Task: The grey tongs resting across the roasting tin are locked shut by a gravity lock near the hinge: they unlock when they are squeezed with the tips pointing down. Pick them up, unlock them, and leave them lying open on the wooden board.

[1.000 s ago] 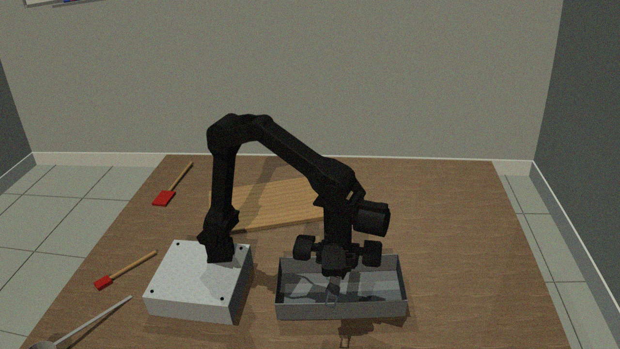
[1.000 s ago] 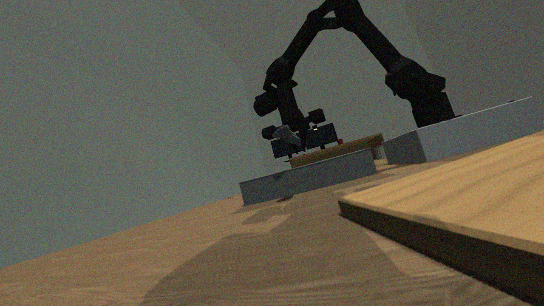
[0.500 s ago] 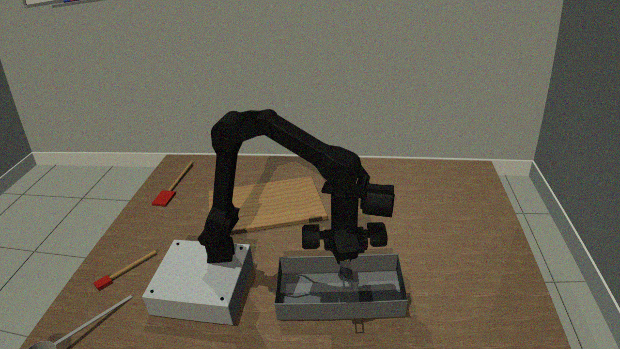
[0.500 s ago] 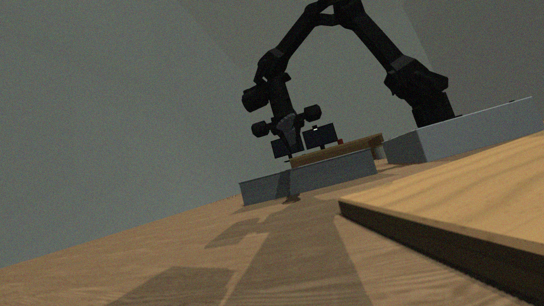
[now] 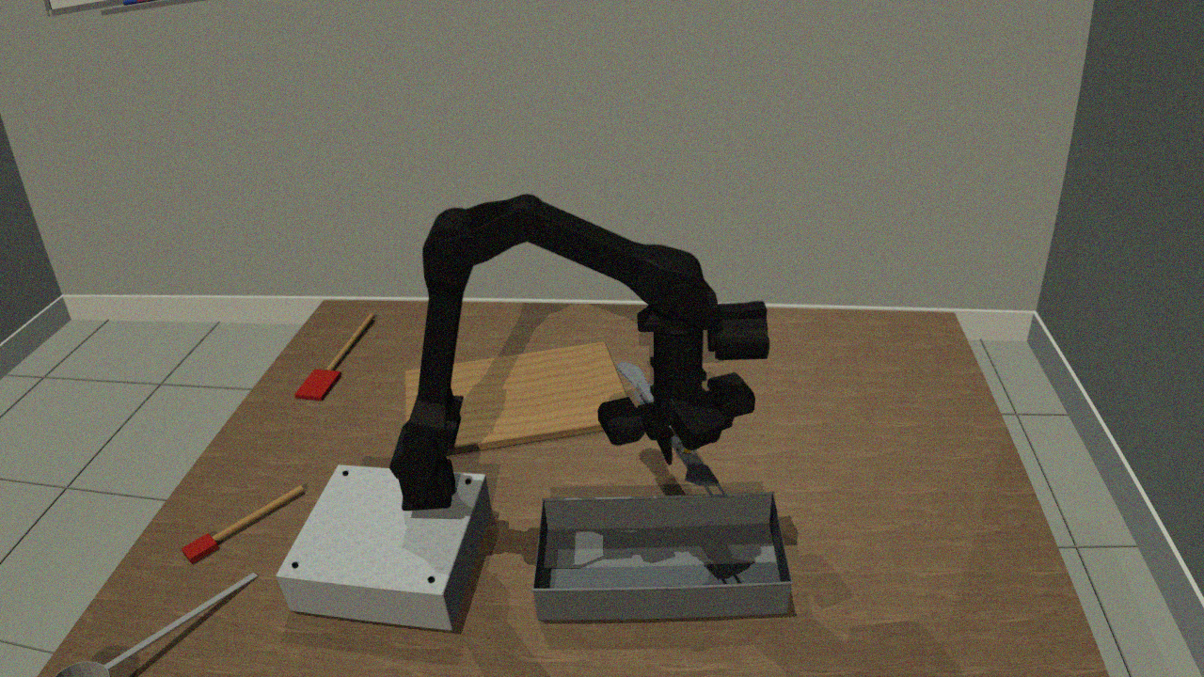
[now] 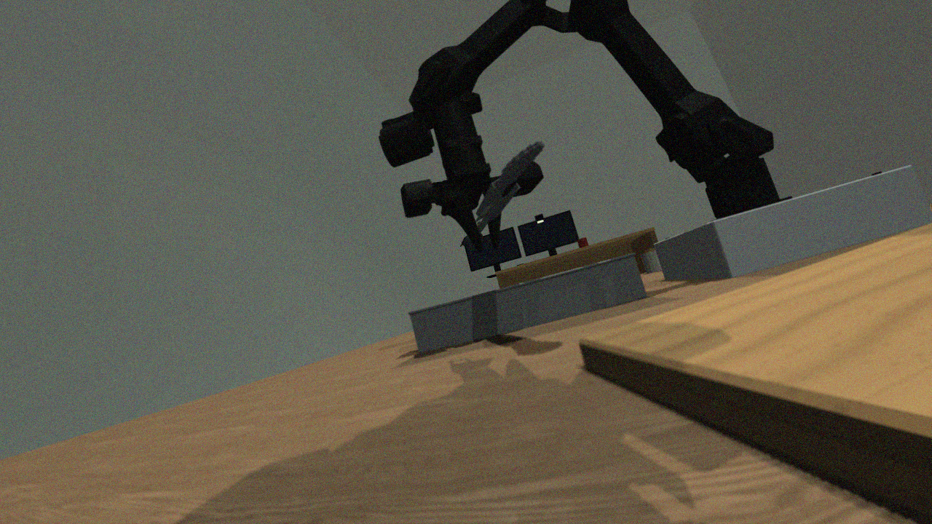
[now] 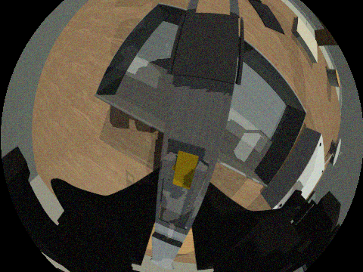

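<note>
My gripper tip is 1 cm short of the yellow lock piece, 2 cm to the left of it and 4 cm below it. From my gripper tip the other things lie so: roasting tin (3 cm behind, 8 cm to the right, 8 cm below); then wooden board (22 cm behind, 32 cm to the left, 10 cm below).
</note>
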